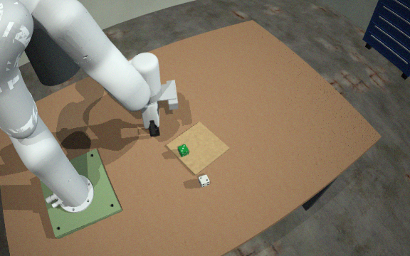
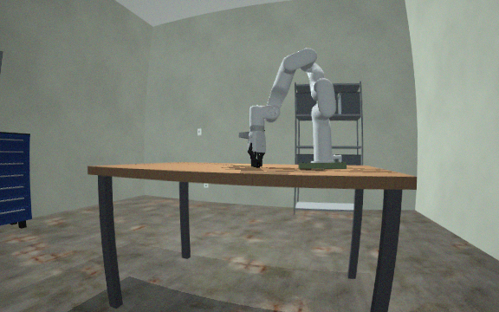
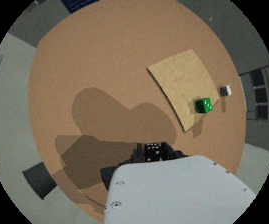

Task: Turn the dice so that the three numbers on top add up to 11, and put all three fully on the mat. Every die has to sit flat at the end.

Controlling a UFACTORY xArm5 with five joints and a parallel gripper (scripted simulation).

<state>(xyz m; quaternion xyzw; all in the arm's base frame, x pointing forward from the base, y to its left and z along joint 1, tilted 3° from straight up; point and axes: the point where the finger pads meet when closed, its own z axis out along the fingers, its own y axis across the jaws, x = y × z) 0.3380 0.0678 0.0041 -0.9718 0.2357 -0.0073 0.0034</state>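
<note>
The black die lies 1 cm below my hand. From my hand the other things lie so: tan mat: 7 cm ahead, 14 cm to the right, 2 cm below; green die: 2 cm ahead, 13 cm to the right, 1 cm below; white die: 1 cm ahead, 25 cm to the right, 1 cm below.
</note>
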